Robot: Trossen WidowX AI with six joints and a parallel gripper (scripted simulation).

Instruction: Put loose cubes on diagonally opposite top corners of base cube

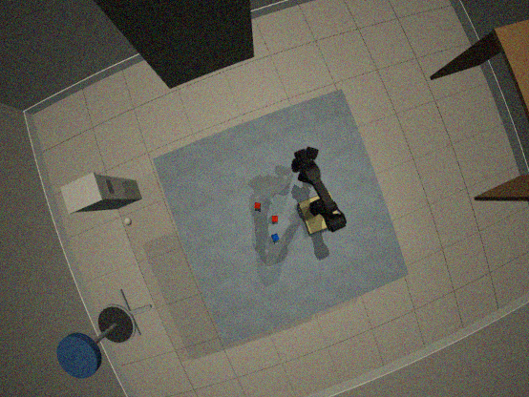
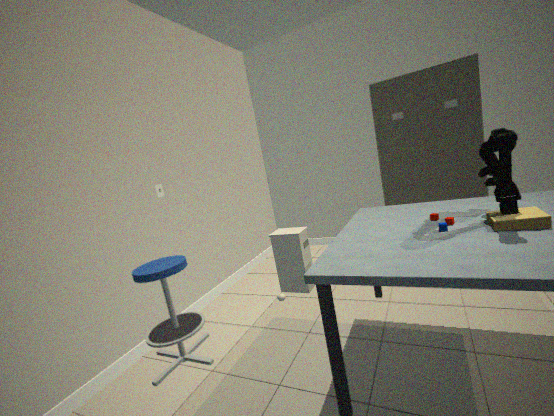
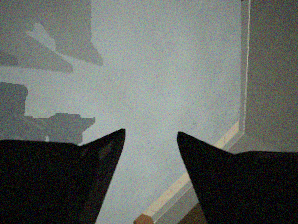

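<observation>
Now: the blue cube 410 mm to the left of my gripper tip, 260 mm ahead of it and 110 mm below it.
</observation>
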